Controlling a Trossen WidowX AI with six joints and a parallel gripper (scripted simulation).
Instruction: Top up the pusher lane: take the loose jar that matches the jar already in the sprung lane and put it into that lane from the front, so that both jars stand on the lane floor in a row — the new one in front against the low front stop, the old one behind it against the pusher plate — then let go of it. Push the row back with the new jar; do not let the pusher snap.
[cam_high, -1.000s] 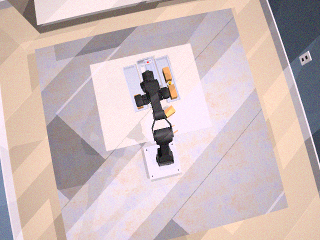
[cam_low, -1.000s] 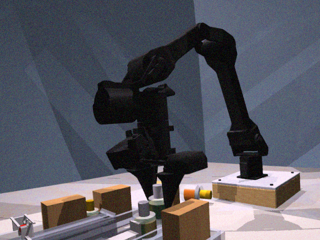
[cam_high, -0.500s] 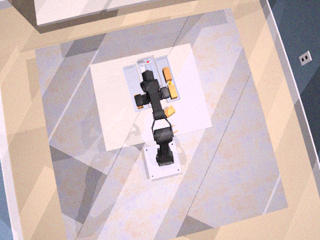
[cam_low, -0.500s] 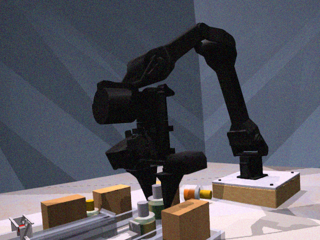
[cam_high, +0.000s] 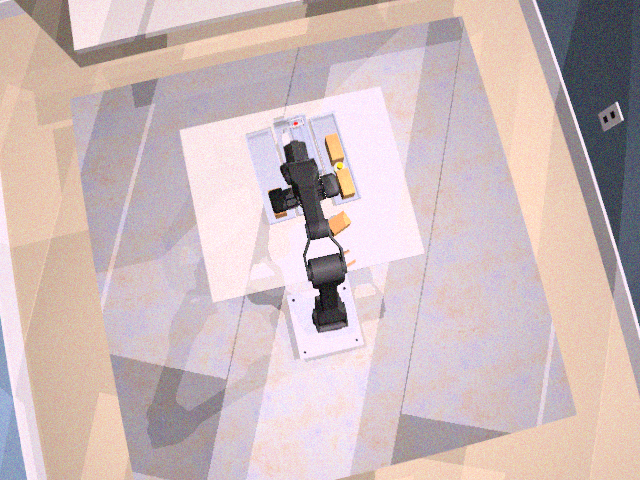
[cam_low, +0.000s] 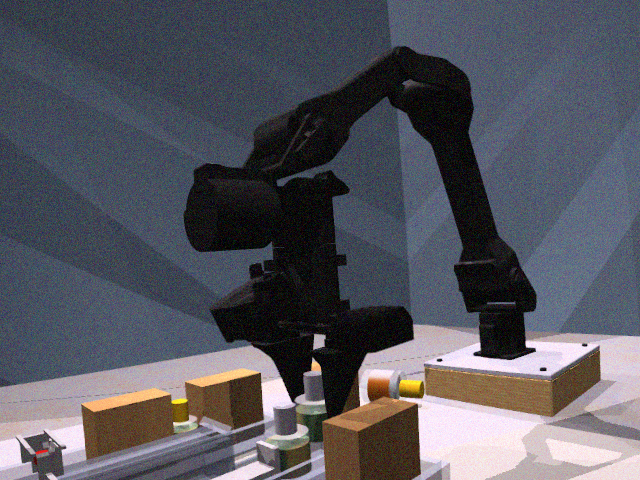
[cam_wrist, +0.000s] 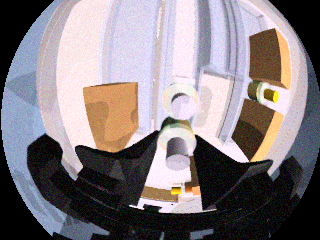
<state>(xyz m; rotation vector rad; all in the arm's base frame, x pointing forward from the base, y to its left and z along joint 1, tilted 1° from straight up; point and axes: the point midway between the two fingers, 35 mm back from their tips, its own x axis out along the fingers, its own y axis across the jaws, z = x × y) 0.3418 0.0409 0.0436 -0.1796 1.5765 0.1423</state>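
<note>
Right now the sprung lane is 14 cm ahead of my gripper tip and 3 cm below it. Round my gripper tip: red mark: 23 cm ahead, 2 cm above, 1 cm to the left.
</note>
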